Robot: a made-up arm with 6 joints. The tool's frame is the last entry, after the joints.
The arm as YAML. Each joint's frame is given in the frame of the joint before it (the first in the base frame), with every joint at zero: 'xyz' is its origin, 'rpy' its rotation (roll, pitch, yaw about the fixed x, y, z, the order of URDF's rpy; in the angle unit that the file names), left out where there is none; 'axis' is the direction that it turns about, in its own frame. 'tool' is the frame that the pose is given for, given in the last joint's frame.
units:
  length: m
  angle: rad
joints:
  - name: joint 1
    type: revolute
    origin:
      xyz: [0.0, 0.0, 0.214]
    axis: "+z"
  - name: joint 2
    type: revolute
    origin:
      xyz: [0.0, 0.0, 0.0]
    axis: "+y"
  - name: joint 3
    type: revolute
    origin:
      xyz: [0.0, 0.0, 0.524]
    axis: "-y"
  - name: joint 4
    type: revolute
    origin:
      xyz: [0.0, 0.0, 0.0]
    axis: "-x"
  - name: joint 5
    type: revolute
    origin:
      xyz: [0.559, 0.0, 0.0]
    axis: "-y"
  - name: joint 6
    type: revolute
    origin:
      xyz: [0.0, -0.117, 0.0]
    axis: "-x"
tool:
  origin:
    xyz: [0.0, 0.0, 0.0]
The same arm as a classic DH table. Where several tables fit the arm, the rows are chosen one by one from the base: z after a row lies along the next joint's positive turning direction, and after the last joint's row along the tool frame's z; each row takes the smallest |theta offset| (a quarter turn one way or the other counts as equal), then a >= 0, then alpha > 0; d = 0 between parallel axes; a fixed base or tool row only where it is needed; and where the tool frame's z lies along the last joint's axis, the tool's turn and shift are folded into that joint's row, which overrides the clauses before.
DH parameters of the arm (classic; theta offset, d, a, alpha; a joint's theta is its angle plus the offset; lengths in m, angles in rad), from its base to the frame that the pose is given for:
joint 1: 0 0.214 0 -1.5708
joint 2: -1.5708 0 0.524 3.1416
joint 3: 0 0 0 -1.5708
joint 4: 0 -0.559 0 1.5708
joint 5: 0 0.117 0 -1.5708
joint 6: 1.5708 0 0 1.5708
tool (fixed): -1.5708 0 0 0

